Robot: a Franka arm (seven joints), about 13 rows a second.
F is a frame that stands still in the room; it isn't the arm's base.
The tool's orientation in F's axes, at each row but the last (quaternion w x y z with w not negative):
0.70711 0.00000 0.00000 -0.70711
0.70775 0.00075 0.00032 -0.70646
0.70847 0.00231 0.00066 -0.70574
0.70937 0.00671 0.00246 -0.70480
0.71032 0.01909 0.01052 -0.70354
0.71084 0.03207 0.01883 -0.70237
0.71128 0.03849 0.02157 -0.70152
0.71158 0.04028 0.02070 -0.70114
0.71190 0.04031 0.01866 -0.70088
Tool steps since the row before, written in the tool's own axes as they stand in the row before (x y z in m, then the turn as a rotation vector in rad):
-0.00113 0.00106 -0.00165 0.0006 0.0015 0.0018
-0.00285 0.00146 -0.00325 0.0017 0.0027 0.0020
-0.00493 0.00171 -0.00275 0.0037 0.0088 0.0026
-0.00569 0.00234 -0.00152 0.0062 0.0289 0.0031
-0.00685 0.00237 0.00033 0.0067 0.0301 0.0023
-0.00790 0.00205 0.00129 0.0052 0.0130 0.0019
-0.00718 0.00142 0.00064 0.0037 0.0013 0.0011
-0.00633 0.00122 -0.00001 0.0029 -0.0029 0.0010
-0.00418 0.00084 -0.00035 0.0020 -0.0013 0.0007
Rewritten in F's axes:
0.00106 0.00113 -0.00165 0.0015 -0.0006 0.0018
0.00146 0.00286 -0.00324 0.0027 -0.0017 0.0020
0.00170 0.00495 -0.00273 0.0088 -0.0037 0.0026
0.00231 0.00572 -0.00143 0.0289 -0.0061 0.0032
0.00230 0.00685 0.00065 0.0301 -0.0065 0.0024
0.00193 0.00781 0.00189 0.0130 -0.0052 0.0018
0.00130 0.00712 0.00128 0.0013 -0.0038 0.0008
0.00112 0.00632 0.00057 -0.0029 -0.0030 0.0007
0.00078 0.00421 0.00002 -0.0013 -0.0021 0.0005

